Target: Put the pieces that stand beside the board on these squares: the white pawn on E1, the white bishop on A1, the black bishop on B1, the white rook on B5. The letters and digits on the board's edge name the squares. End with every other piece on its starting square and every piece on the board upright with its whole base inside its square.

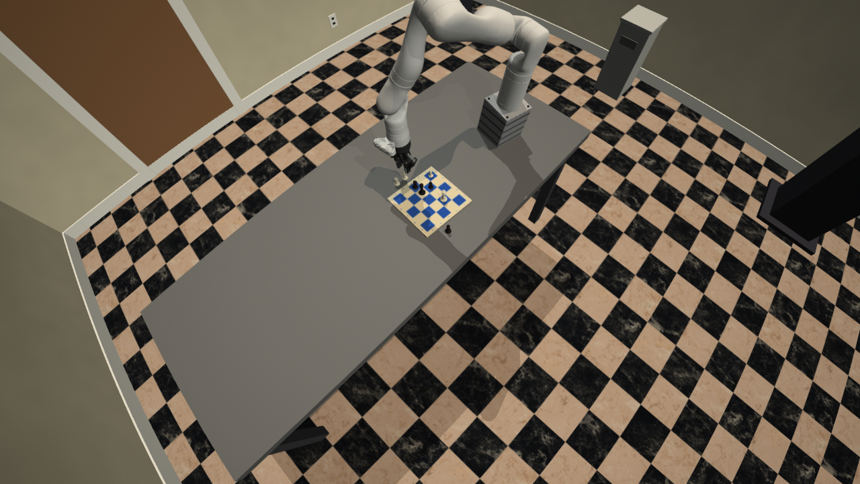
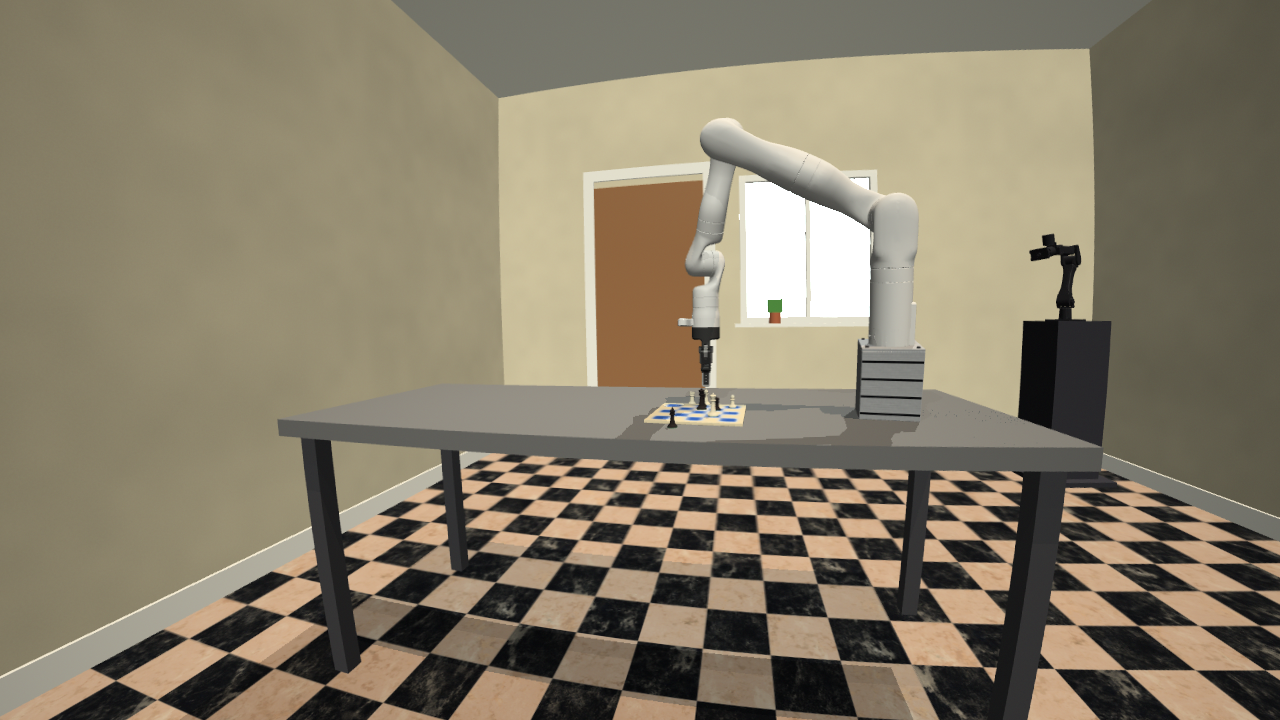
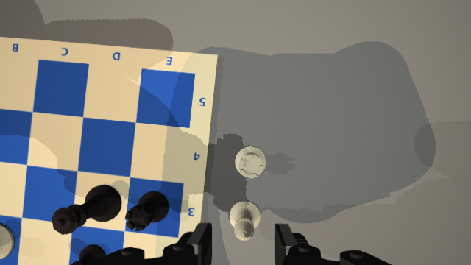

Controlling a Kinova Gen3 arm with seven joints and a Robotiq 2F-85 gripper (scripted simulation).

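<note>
Right now my hand is 2 cm past the tall white piece, 18 cm to the right of it and 4 cm above it. From my hand the other things lie so: tall black piece: 1 cm ahead, 10 cm to the left, 4 cm below; then black pawn: 3 cm behind, 11 cm to the left, 5 cm below; then white pawn: 7 cm behind, 7 cm to the left, 5 cm below.
</note>
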